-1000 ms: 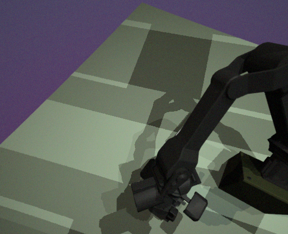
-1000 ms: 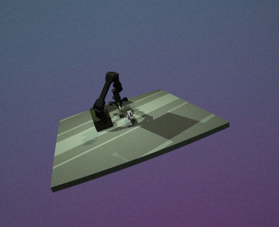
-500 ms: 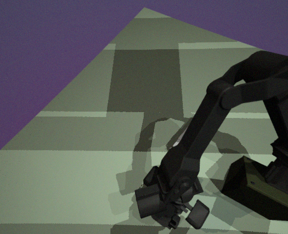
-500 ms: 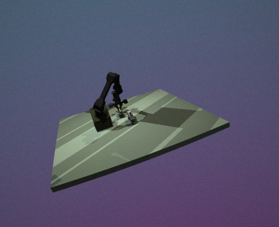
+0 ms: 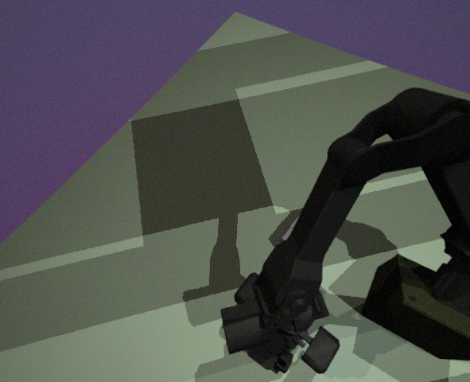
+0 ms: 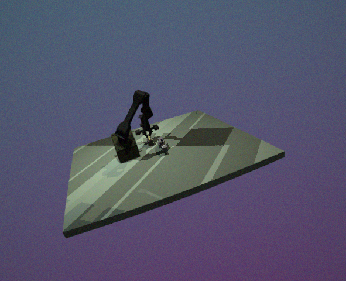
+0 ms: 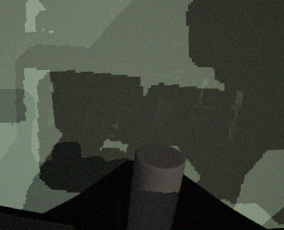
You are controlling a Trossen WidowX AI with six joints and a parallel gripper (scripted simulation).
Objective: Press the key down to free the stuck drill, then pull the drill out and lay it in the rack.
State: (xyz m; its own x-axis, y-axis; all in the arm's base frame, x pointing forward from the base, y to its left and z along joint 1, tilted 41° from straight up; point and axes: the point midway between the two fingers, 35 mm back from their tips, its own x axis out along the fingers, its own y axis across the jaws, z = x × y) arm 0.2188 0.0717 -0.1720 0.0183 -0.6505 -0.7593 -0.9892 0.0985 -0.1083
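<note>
Right now the drill is 1 cm behind my gripper tip, 4 cm to the right of it and 3 cm above it. Also, from my gripper tip: long grey block 4 cm ahead, 22 cm to the right, 1 cm above; key 4 cm ahead, 25 cm to the right, 3 cm above; rack 1 cm behind, 5 cm to the right.
</note>
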